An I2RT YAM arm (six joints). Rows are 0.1 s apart.
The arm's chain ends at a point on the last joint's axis. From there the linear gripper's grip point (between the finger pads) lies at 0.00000 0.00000 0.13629 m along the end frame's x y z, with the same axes.
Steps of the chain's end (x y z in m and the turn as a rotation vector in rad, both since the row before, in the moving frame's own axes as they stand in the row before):
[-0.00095, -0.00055, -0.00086, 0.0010, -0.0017, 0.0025]
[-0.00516, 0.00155, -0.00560, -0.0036, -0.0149, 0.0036]
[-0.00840, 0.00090, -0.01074, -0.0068, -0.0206, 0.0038]
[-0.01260, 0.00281, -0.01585, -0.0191, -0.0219, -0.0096]
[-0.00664, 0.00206, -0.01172, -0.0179, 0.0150, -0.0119]
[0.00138, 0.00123, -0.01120, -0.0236, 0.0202, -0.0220]
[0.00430, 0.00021, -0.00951, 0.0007, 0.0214, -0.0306]
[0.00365, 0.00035, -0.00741, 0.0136, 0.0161, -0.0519]
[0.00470, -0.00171, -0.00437, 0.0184, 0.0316, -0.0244]
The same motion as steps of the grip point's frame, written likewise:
[-0.00118, -0.00069, -0.00086, 0.0010, -0.0017, 0.0025]
[-0.00719, 0.00204, -0.00562, -0.0036, -0.0149, 0.0036]
[-0.01121, 0.00182, -0.01077, -0.0068, -0.0206, 0.0038]
[-0.01557, 0.00543, -0.01591, -0.0191, -0.0219, -0.0096]
[-0.00458, 0.00449, -0.01176, -0.0179, 0.0150, -0.0119]
[0.00417, 0.00442, -0.01127, -0.0236, 0.0202, -0.0220]
[0.00721, 0.00007, -0.00954, 0.0007, 0.0214, -0.0306]
[0.00580, -0.00156, -0.00744, 0.0136, 0.0161, -0.0519]
[0.00897, -0.00427, -0.00446, 0.0184, 0.0316, -0.0244]

